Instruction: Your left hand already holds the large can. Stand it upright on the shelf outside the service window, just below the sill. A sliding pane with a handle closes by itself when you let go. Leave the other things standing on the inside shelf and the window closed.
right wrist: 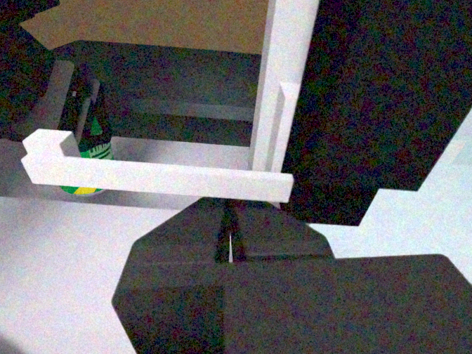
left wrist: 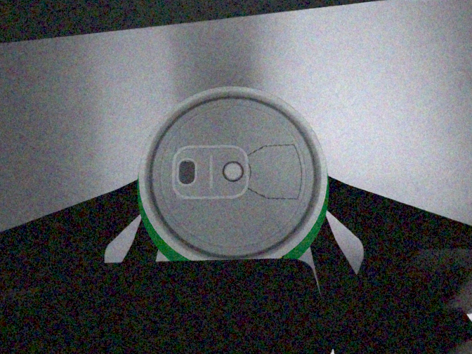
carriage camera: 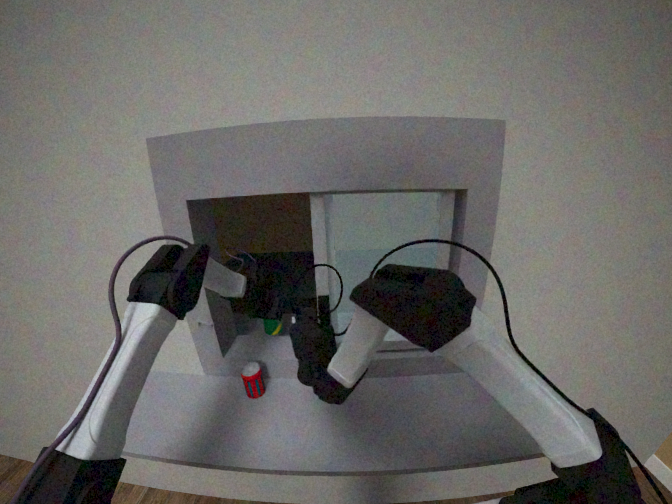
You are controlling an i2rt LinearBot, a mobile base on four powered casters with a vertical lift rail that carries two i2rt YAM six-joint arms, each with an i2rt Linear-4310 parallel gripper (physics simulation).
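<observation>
The large green can (carriage camera: 273, 326) (left wrist: 232, 175) (right wrist: 100, 150) is in the window opening, about upright. My left gripper (left wrist: 233, 179) (right wrist: 82, 132) is shut on it. A pale surface (left wrist: 400, 95) shows beyond its lid in the left wrist view; whether its base touches anything I cannot tell. The sliding pane (carriage camera: 385, 227) stands to the right of the opening. Its white handle (right wrist: 175, 175) crosses the right wrist view. My right gripper (right wrist: 229, 185) is shut and empty, its tips close to the handle; contact is unclear. A red can (carriage camera: 253, 380) stands on the inside shelf (carriage camera: 401, 428).
The window frame (carriage camera: 325, 151) surrounds the opening, with its left jamb (carriage camera: 203, 244) beside my left arm. The pane's upright edge (carriage camera: 320, 233) (right wrist: 280, 65) bounds the opening on the right. The red can stands below the opening, between my two arms.
</observation>
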